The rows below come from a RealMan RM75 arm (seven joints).
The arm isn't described. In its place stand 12 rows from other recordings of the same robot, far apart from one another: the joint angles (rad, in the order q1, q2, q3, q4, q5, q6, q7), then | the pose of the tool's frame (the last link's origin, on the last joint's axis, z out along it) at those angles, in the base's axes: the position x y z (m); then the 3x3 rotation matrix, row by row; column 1 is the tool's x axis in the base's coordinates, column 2 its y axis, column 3 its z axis.
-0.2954, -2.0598, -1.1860, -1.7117, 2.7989, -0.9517, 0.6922 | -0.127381, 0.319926, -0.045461; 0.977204, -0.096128, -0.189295; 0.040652, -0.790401, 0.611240; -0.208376, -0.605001, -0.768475
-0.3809, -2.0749, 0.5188, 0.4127, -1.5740, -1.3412, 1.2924 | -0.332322, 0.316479, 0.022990; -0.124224, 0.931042, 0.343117; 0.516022, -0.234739, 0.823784; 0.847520, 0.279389, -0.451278
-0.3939, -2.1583, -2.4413, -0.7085, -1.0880, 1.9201, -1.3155 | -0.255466, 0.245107, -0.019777; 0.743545, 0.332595, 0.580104; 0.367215, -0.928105, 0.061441; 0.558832, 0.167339, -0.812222
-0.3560, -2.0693, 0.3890, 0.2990, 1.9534, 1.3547, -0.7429 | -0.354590, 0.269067, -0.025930; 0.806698, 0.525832, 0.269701; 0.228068, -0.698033, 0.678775; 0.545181, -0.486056, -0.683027
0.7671, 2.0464, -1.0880, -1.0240, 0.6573, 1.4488, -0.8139 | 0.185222, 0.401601, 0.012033; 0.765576, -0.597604, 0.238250; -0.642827, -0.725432, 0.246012; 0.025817, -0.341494, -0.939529
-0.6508, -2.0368, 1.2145, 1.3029, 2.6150, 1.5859, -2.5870 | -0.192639, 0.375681, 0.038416; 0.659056, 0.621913, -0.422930; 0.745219, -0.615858, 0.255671; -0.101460, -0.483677, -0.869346
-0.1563, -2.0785, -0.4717, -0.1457, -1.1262, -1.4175, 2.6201 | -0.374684, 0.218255, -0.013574; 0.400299, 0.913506, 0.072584; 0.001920, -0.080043, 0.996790; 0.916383, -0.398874, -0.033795
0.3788, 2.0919, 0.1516, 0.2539, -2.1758, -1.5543, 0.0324 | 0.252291, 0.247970, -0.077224; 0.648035, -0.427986, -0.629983; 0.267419, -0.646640, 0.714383; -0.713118, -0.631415, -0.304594
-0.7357, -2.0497, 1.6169, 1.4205, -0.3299, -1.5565, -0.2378 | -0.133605, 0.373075, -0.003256; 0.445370, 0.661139, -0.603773; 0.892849, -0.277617, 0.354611; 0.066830, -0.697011, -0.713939
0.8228, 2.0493, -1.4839, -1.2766, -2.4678, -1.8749, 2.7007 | 0.123220, 0.332062, -0.012876; 0.661010, -0.551994, 0.508300; -0.584446, -0.803579, -0.112622; 0.470625, -0.222630, -0.853784
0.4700, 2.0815, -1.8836, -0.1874, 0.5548, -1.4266, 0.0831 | 0.286996, 0.344567, 0.034438; 0.664246, -0.660159, -0.350666; 0.401326, -0.080821, 0.912363; -0.630646, -0.746765, 0.211254
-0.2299, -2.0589, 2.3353, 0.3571, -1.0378, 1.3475, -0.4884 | -0.341630, 0.278159, 0.010402; 0.250488, 0.964248, 0.086497; -0.204182, -0.034718, 0.978317; 0.946343, -0.262718, 0.188186
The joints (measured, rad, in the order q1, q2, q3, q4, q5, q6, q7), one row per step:
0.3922 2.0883 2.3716 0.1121 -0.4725 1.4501 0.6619
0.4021 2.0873 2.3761 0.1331 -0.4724 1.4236 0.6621
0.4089 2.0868 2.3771 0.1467 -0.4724 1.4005 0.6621
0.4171 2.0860 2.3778 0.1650 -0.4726 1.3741 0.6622
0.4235 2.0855 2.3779 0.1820 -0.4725 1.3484 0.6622
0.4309 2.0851 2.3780 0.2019 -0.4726 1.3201 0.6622
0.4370 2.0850 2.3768 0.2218 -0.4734 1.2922 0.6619
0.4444 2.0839 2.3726 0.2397 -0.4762 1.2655 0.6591
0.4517 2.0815 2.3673 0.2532 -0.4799 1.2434 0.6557
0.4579 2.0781 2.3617 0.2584 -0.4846 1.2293 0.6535
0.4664 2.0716 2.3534 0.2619 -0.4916 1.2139 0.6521
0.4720 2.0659 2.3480 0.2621 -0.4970 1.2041 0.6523
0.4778 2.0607 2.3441 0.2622 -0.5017 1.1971 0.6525
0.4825 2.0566 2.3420 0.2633 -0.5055 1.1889 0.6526
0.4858 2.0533 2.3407 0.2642 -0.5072 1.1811 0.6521
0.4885 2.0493 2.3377 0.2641 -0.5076 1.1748 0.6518
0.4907 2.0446 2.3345 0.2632 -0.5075 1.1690 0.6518
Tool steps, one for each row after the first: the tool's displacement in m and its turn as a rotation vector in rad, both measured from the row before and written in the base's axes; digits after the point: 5 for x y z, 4 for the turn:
-0.00163 0.00689 0.00370 0.0030 -0.0066 -0.0021
-0.00075 0.00486 0.00173 -0.0026 -0.0040 -0.0051
-0.00142 0.00599 0.00264 -0.0015 -0.0063 -0.0035
-0.00095 0.00514 0.00229 -0.0021 -0.0055 -0.0055
-0.00144 0.00584 0.00275 -0.0016 -0.0066 -0.0050
-0.00139 0.00536 0.00244 -0.0028 -0.0074 -0.0052
-0.00214 0.00571 0.00190 -0.0062 -0.0120 -0.0027
-0.00216 0.00514 0.00155 -0.0073 -0.0132 -0.0008
-0.00162 0.00368 0.00047 -0.0093 -0.0107 0.0007
-0.00208 0.00465 0.00075 -0.0134 -0.0143 0.0029
-0.00096 0.00292 0.00062 -0.0099 -0.0093 0.0012
-0.00124 0.00275 0.00085 -0.0072 -0.0082 0.0029
-0.00074 0.00237 0.00089 -0.0054 -0.0064 0.0001
-0.00016 0.00176 0.00089 -0.0034 -0.0047 -0.0022
0.00000 0.00149 0.00097 -0.0034 -0.0047 -0.0016
0.00035 0.00128 0.00118 -0.0032 -0.0045 -0.0022

